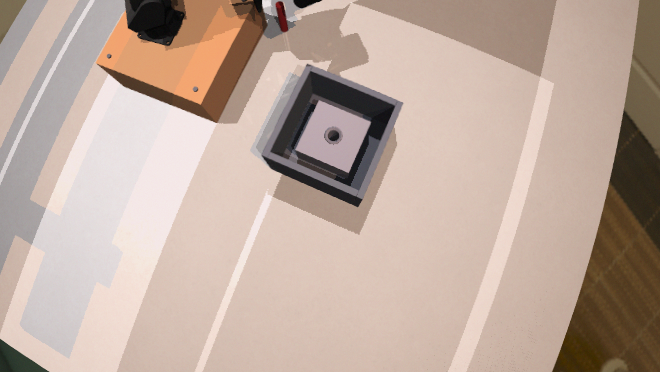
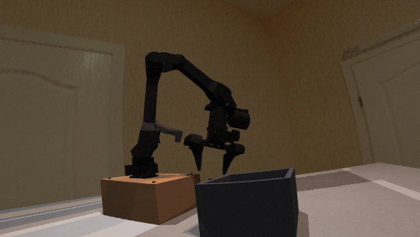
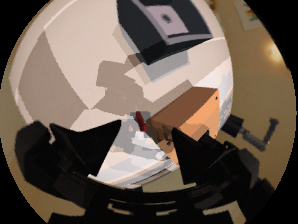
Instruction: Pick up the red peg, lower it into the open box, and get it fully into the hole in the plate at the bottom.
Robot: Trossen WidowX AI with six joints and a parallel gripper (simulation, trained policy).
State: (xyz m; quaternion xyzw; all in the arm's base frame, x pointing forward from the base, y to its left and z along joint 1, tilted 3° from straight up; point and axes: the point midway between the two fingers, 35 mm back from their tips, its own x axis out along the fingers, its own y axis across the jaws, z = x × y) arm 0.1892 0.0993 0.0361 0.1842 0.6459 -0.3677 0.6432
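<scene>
The red peg is 6 cm below my gripper tip, 1 cm to the left of it and 1 cm behind it. Round my gripper tip: dark grey box (18 cm to the right, 15 cm ahead, 7 cm below); then plate (18 cm to the right, 15 cm ahead, 5 cm below).
</scene>
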